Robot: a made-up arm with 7 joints.
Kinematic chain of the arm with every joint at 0, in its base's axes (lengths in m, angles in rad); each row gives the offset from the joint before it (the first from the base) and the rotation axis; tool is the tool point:
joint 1: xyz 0 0 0.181 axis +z
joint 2: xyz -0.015 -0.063 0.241 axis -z
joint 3: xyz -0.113 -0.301 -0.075 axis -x
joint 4: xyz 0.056 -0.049 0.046 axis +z
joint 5: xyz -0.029 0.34 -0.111 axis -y
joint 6: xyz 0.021 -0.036 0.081 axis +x
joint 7: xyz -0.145 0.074 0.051 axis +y
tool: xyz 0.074 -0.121 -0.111
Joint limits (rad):
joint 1: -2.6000..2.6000
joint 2: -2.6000..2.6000
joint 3: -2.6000..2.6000
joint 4: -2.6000..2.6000
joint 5: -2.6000..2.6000
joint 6: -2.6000..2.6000
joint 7: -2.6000..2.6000
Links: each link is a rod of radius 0.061 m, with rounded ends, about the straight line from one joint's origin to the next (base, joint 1, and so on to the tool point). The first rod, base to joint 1, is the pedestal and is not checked.
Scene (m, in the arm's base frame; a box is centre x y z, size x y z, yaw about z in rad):
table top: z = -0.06
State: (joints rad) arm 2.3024 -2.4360 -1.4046 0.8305 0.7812 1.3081 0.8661
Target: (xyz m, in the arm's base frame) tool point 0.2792 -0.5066 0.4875
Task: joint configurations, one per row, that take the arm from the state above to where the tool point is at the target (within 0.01 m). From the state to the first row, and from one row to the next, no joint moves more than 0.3 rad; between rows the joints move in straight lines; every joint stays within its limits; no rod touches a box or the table.
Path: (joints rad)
1: 2.0307 -2.1884 -1.4809 0.8114 0.7440 1.3872 0.8746
2: 1.7590 -1.9409 -1.5573 0.7923 0.7067 1.4663 0.8830
3: 1.4873 -1.6933 -1.6336 0.7732 0.6695 1.5453 0.8915
4: 1.2156 -1.4457 -1.7099 0.7541 0.6322 1.6244 0.9000
5: 0.9439 -1.1981 -1.7863 0.7350 0.5950 1.7035 0.9084
6: 0.6722 -0.9506 -1.8626 0.7159 0.5577 1.7826 0.9169

